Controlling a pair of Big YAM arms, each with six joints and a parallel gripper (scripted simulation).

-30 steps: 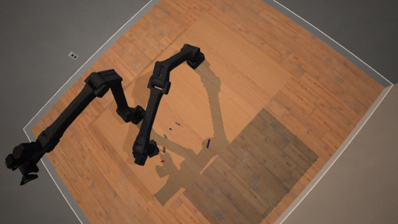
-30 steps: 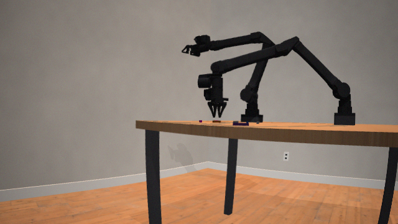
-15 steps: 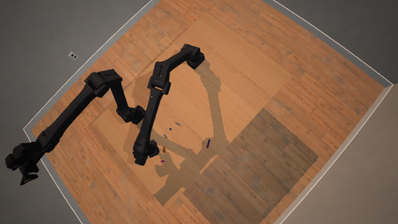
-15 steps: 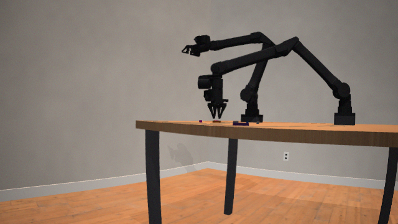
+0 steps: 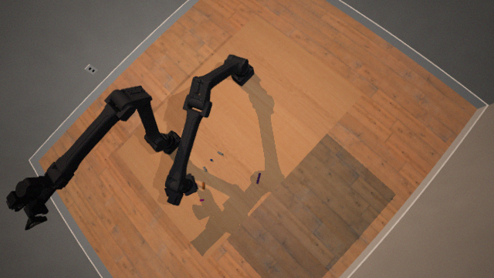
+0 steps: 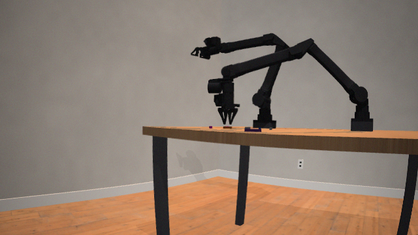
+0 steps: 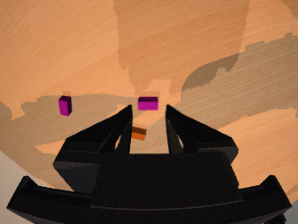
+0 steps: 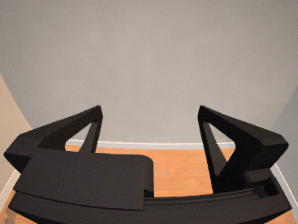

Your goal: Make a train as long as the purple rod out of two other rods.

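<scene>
My left hand is 40 mm short of the orange rod, 30 mm to the right of it and 20 mm above it. The rest, counted from my left hand: blue rod: 160 mm to the left, 40 mm behind, 20 mm below; purple rod: 280 mm to the left, 220 mm ahead, 20 mm below; magenta rod: 90 mm ahead, 30 mm to the right, 20 mm below.
</scene>
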